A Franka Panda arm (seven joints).
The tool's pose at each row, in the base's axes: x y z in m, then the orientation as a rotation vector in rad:
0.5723 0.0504 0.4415 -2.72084 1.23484 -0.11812
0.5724 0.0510 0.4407 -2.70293 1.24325 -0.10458
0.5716 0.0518 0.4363 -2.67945 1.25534 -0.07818
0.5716 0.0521 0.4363 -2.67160 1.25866 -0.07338
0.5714 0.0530 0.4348 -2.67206 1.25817 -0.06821
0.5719 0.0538 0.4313 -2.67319 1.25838 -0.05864
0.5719 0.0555 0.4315 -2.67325 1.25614 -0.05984
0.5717 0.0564 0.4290 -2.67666 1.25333 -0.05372
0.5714 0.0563 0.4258 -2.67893 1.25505 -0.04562
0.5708 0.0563 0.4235 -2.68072 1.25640 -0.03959
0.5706 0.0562 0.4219 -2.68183 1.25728 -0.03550
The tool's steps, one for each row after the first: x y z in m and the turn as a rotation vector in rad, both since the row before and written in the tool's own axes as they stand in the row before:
-0.0004 -0.0003 0.0009 0.00843 -0.01254 0.01123
-0.0011 0.0009 0.0043 0.00821 -0.02156 0.01596
-0.0002 -0.0002 0.0000 0.00400 -0.00489 0.00469
-0.0008 -0.0001 0.0016 -0.00157 -0.00314 -0.00010
-0.0002 -0.0002 0.0036 -0.00358 -0.00545 0.00039
-0.0013 -0.0011 0.0001 0.00111 0.00024 -0.00144
-0.0007 0.0001 0.0026 -0.00343 -0.00323 -0.00233
0.0000 0.0009 0.0031 -0.00471 -0.00378 0.00086
-0.0003 0.0009 0.0022 -0.00363 -0.00275 0.00065
0.0000 0.0005 0.0015 -0.00237 -0.00191 0.00045

